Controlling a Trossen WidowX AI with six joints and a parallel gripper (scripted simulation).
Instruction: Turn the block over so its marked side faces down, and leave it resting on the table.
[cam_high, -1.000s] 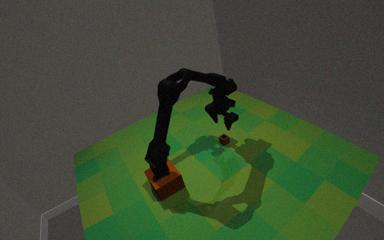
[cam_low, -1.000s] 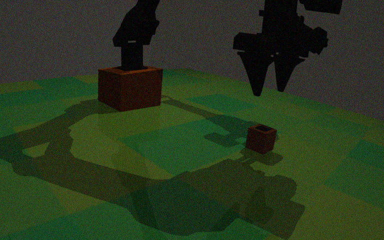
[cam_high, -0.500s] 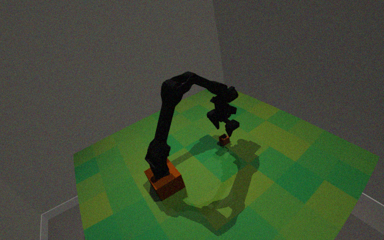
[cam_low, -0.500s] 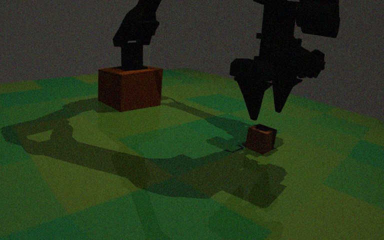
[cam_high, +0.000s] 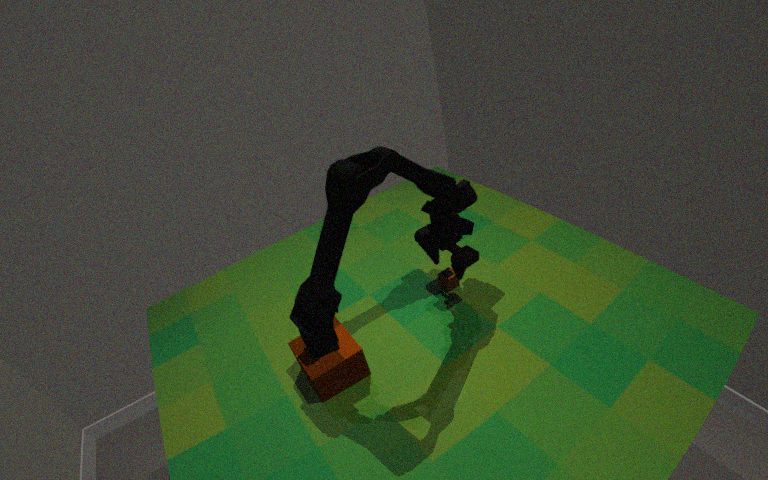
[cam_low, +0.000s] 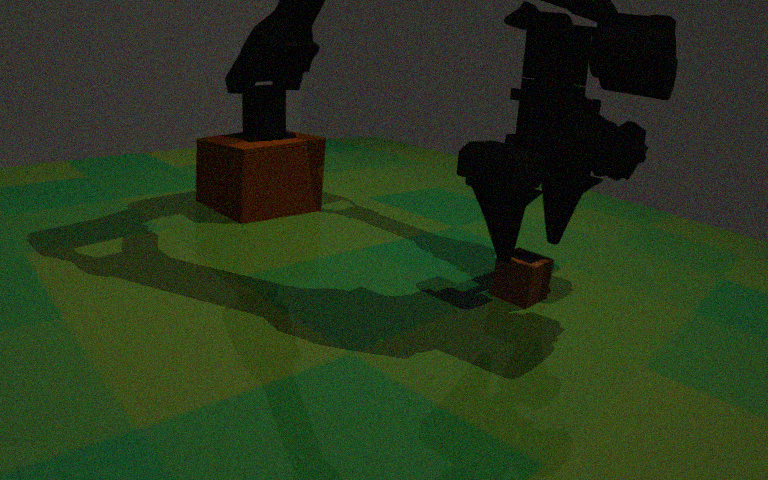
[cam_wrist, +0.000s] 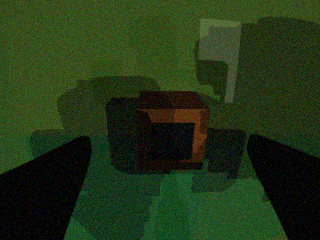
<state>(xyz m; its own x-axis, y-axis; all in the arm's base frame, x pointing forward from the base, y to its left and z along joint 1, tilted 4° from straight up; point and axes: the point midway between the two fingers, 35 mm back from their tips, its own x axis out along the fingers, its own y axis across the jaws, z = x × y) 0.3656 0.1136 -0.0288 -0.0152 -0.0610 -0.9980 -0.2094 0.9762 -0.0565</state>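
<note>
My gripper tip is now 20 mm above the block.
</note>
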